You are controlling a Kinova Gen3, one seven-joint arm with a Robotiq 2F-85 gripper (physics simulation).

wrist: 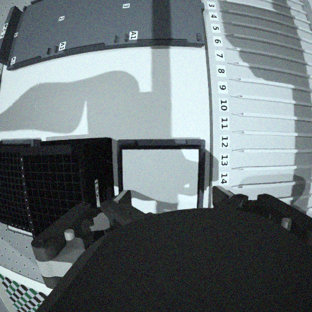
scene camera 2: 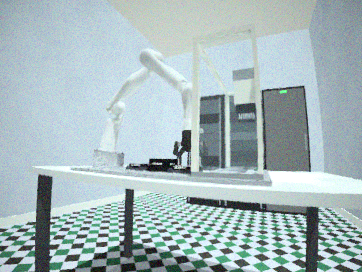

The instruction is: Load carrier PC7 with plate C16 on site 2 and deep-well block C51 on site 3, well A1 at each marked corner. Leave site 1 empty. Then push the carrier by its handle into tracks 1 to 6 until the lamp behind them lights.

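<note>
Carrier PC7 (wrist: 95, 30) is dark grey, flat and bare on its visible sites 2 and 3, at the top of the wrist view. Its handle (wrist: 9, 40) is at the left end. A tall black gridded block (wrist: 54, 180) (scene camera 2: 162, 162) and a second black gridded piece (wrist: 11, 185) stand side by side. A low black rectangular rim (wrist: 160, 144) with a pale inside lies right of them. C16 and C51 cannot be read. My gripper (wrist: 171, 197) (scene camera 2: 182, 157) is open and empty, low over the rim, its fingertips toward either side. The rim's near part is hidden by the gripper.
The numbered tracks (wrist: 270, 107) run along the right of the wrist view, with labels 3 to 14 readable. In the scene view a pale upright frame (scene camera 2: 196, 100) stands close beside the gripper, on the table (scene camera 2: 310, 187). Dark cabinets (scene camera 2: 285, 135) stand behind.
</note>
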